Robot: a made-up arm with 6 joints. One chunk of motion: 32 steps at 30 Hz.
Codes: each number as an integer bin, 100 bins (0 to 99) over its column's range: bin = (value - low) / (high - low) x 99, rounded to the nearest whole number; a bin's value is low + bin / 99 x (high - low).
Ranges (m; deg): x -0.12..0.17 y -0.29..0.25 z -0.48..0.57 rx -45..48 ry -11..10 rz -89..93
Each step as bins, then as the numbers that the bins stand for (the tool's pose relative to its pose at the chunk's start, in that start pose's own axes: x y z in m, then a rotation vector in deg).
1 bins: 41 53 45 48 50 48
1 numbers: 0.0001 -0.0009 -0.0027 0.09 -0.39 -0.76
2 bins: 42 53 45 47 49 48
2 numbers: 0.0030 -0.0009 -0.0027 -0.85 -0.61 -0.76
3 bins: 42 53 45 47 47 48
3 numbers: 0.0030 -0.0009 -0.0027 -0.85 -1.03 -0.76
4 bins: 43 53 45 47 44 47
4 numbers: 0.0060 -0.0009 -0.0027 -0.85 -1.67 -2.60
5 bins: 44 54 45 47 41 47
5 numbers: 0.0089 0.0045 -0.0027 -0.85 -2.30 -2.60
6 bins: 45 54 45 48 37 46
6 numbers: 0.0118 0.0045 -0.0027 0.09 -3.15 -4.43
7 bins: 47 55 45 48 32 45
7 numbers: 0.0177 0.0100 -0.0027 0.09 -4.21 -6.27
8 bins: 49 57 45 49 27 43
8 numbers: 0.0235 0.0209 -0.0027 1.03 -5.27 -9.95
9 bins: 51 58 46 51 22 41
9 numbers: 0.0294 0.0264 0.0079 2.91 -6.33 -13.63
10 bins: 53 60 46 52 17 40
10 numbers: 0.0353 0.0373 0.0079 3.85 -7.39 -15.46
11 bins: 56 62 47 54 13 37
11 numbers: 0.0440 0.0482 0.0185 5.73 -8.24 -20.98
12 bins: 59 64 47 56 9 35
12 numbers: 0.0528 0.0591 0.0185 7.61 -9.09 -24.66
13 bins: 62 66 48 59 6 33
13 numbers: 0.0616 0.0700 0.0291 10.42 -9.73 -28.33
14 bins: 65 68 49 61 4 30
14 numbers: 0.0704 0.0809 0.0397 12.30 -10.15 -33.85
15 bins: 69 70 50 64 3 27
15 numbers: 0.0821 0.0918 0.0503 15.12 -10.36 -39.36
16 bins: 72 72 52 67 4 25
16 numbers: 0.0909 0.1027 0.0715 17.94 -10.15 -43.04
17 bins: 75 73 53 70 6 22
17 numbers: 0.0997 0.1082 0.0821 20.76 -9.73 -48.56
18 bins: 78 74 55 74 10 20
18 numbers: 0.1085 0.1136 0.1033 24.52 -8.88 -52.23
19 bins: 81 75 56 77 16 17
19 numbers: 0.1173 0.1191 0.1139 27.33 -7.61 -57.75
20 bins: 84 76 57 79 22 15
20 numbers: 0.1261 0.1245 0.1245 29.21 -6.33 -61.42
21 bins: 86 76 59 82 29 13
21 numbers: 0.1319 0.1245 0.1458 32.03 -4.85 -65.10
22 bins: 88 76 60 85 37 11
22 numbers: 0.1378 0.1245 0.1564 34.85 -3.15 -68.78
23 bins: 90 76 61 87 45 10
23 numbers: 0.1436 0.1245 0.1670 36.73 -1.45 -70.62
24 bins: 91 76 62 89 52 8
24 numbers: 0.1466 0.1245 0.1776 38.61 0.03 -74.29
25 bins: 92 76 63 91 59 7
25 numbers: 0.1495 0.1245 0.1882 40.48 1.52 -76.13
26 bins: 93 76 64 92 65 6
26 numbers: 0.1524 0.1245 0.1988 41.42 2.79 -77.97
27 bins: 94 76 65 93 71 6
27 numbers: 0.1554 0.1245 0.2094 42.36 4.06 -77.97
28 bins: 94 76 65 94 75 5
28 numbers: 0.1554 0.1245 0.2094 43.30 4.91 -79.81
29 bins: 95 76 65 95 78 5
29 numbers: 0.1583 0.1245 0.2094 44.24 5.55 -79.81
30 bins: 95 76 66 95 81 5
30 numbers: 0.1583 0.1245 0.2200 44.24 6.18 -79.81
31 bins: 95 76 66 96 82 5
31 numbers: 0.1583 0.1245 0.2200 45.18 6.39 -79.81
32 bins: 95 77 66 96 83 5
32 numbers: 0.1583 0.1300 0.2200 45.18 6.61 -79.81
